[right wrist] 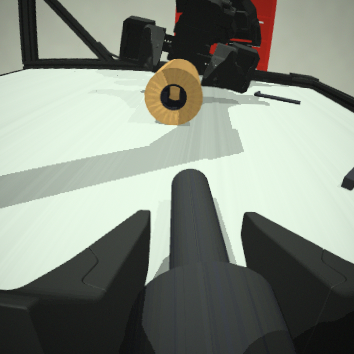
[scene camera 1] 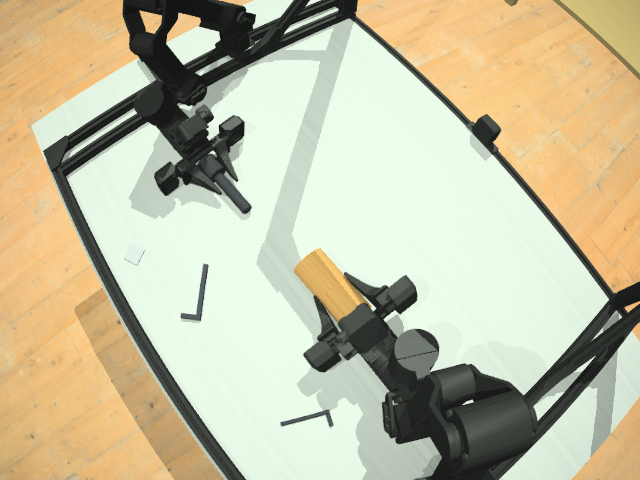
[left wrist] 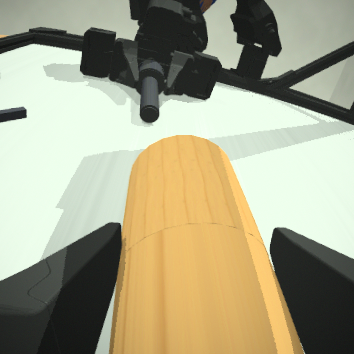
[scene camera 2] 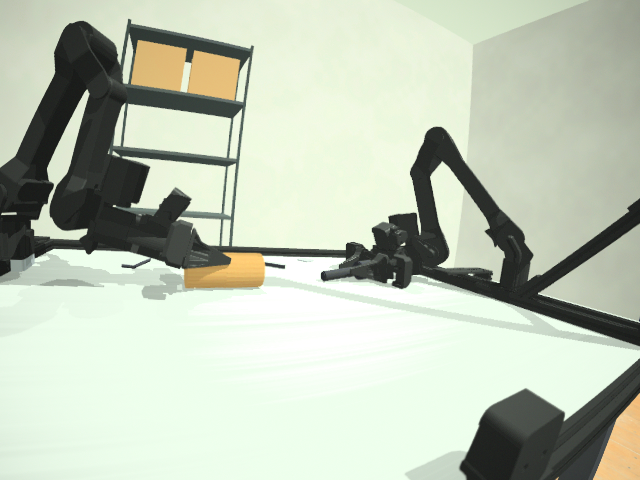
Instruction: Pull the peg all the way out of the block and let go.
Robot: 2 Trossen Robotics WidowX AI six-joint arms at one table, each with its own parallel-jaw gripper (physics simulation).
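Places are measured from the left arm's base along level axes (x right, y ahead, z up), in centimetres.
Where they show: left gripper, fingertip midpoint: (right wrist: 178, 74) (scene camera 1: 329, 284) (left wrist: 197, 237) (scene camera 2: 227, 261); right gripper, fingertip midpoint: (right wrist: 196, 222) (scene camera 1: 229, 187) (left wrist: 151, 87) (scene camera 2: 344, 269); left arm's base, origin of the base link: (scene camera 2: 9, 255); right arm's base, origin of the base link: (scene camera 1: 234, 44) (left wrist: 246, 75) (scene camera 2: 511, 288).
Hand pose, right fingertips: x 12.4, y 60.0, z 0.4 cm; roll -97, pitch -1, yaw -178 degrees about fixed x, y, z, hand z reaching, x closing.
Things, the pixels of their top centre, and the offset from my right fingertips. "spot": a spot on its surface instead.
- dark grey peg, middle of its top: (right wrist: 207, 197) (left wrist: 153, 69) (scene camera 1: 223, 177) (scene camera 2: 350, 259) dx -0.1, dy +1.2, dz +1.9 cm
- orange wooden block, middle of its top: (left wrist: 218, 219) (right wrist: 177, 61) (scene camera 1: 333, 284) (scene camera 2: 224, 252) dx +1.3, dy -24.7, dz +3.3 cm
- small pale tile, middle of its top: (scene camera 1: 134, 254) dx -20.3, dy +2.3, dz -2.1 cm
- black box-shaped device, surface spot: (scene camera 2: 516, 434) (scene camera 1: 499, 130) spot: dx +46.2, dy -23.6, dz +2.8 cm
The dark grey peg (scene camera 1: 238, 198) (scene camera 2: 337, 274) (left wrist: 150, 97) (right wrist: 194, 225) is apart from the block, its thin shaft pointing towards it, low over the table. My right gripper (scene camera 1: 228, 186) (left wrist: 151, 87) is shut on the peg's thick end. The orange wooden block (scene camera 1: 315, 269) (scene camera 2: 248, 273) (left wrist: 182, 190) (right wrist: 154, 102) lies on its side; its round hole faces the peg and is open in the right wrist view. My left gripper (scene camera 1: 330, 285) (left wrist: 197, 237) is shut on the block, one finger on each side. Whether the peg touches the table is hard to tell.
Two dark L-shaped pieces (scene camera 1: 202, 291) (scene camera 1: 305, 417) and a small pale tile (scene camera 1: 134, 254) lie on the table. Black rails (scene camera 1: 413, 69) run along the table's edges. A black box-shaped device (scene camera 1: 486, 129) (scene camera 2: 516, 434) sits on one rail.
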